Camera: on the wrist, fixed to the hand. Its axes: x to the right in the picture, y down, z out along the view.
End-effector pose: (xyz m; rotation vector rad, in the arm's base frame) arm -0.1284 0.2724 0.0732 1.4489 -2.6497 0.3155
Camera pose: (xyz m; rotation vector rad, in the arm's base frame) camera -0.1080 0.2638 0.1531 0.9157 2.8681 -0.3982
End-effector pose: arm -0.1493 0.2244 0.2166 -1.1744 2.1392 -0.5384
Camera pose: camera -0.1873 0.2019 0.2868 0.7374 2.2414 0.1734
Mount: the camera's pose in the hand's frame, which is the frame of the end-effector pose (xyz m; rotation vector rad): 0.0113 -0.0321 -0.0756 0.0567 -0.0034 1.6198
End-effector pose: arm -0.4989 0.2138 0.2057 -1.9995 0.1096 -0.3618
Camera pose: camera -0.5136 0.1600 0.2670 -1.2854 1.5338 0.6705
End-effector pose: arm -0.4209 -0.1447 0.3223 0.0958 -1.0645 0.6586
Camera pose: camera -0.3411 -0.1368 0.3014 -0.8064 -0.9640 2.1182
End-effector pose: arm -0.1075 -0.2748 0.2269 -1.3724 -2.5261 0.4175
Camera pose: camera -0.1129 -0.2717 0.3096 2.9486 0.7859 -0.6438
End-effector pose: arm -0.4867 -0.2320 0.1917 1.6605 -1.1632 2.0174
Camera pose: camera -0.5211 -0.1599 0.2138 -0.2732 1.6918 -1.4816
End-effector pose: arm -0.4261 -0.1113 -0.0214 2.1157 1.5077 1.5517
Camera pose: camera -0.5051 -0.1192 0.0026 -2.1871 0.3882 -0.9878
